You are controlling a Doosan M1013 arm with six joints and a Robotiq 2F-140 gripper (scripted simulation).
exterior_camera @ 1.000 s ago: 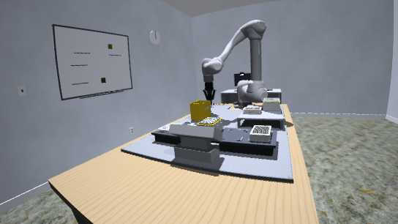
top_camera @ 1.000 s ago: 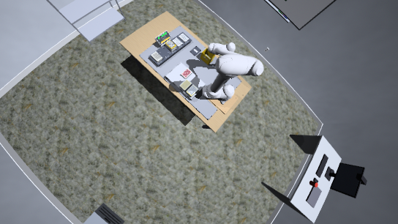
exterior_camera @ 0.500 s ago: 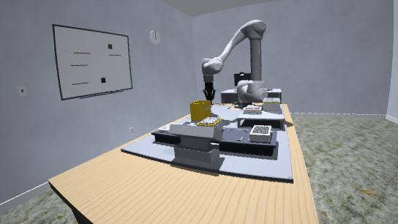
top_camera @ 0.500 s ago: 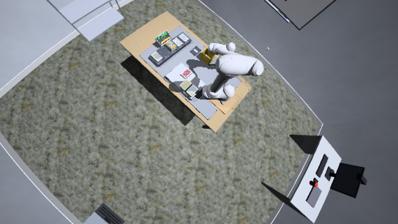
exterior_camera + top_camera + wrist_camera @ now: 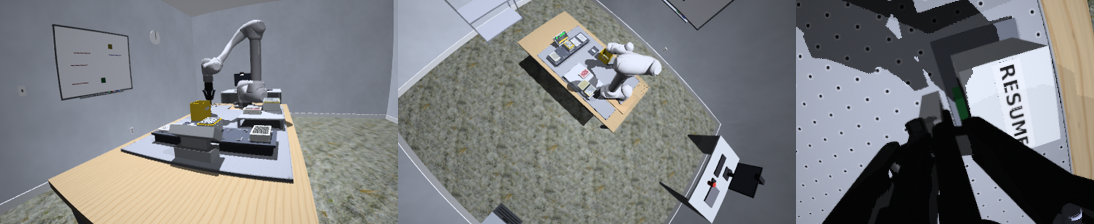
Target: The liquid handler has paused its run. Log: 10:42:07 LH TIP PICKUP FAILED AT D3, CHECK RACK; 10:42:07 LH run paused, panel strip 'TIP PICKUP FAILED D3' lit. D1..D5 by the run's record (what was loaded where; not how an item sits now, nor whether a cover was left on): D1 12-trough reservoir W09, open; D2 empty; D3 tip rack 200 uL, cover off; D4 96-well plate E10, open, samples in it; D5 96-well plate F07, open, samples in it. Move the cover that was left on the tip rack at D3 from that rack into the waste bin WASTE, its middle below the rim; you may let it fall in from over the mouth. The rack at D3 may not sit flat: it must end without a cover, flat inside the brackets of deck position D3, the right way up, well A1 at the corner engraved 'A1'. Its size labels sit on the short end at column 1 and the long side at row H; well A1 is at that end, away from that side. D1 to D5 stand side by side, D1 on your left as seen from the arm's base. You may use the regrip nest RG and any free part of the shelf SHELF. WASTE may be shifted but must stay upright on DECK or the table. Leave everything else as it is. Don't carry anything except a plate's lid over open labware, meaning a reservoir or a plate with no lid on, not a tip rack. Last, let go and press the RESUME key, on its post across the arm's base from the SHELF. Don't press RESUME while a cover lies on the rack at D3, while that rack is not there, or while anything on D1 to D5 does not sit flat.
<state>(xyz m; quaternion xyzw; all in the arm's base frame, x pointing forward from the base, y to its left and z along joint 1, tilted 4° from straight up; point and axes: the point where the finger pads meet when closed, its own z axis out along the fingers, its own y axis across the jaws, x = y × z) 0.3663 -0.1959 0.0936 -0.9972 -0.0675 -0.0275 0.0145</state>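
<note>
Right now my hand is 20 mm to the left of the resume key. Round my hand: yellow waste bin 210 mm ahead, 50 mm to the left, 40 mm below; raised shelf 80 mm ahead, 510 mm to the left, 20 mm below; red-topped labware item 150 mm ahead, 460 mm to the left, 10 mm below.
</note>
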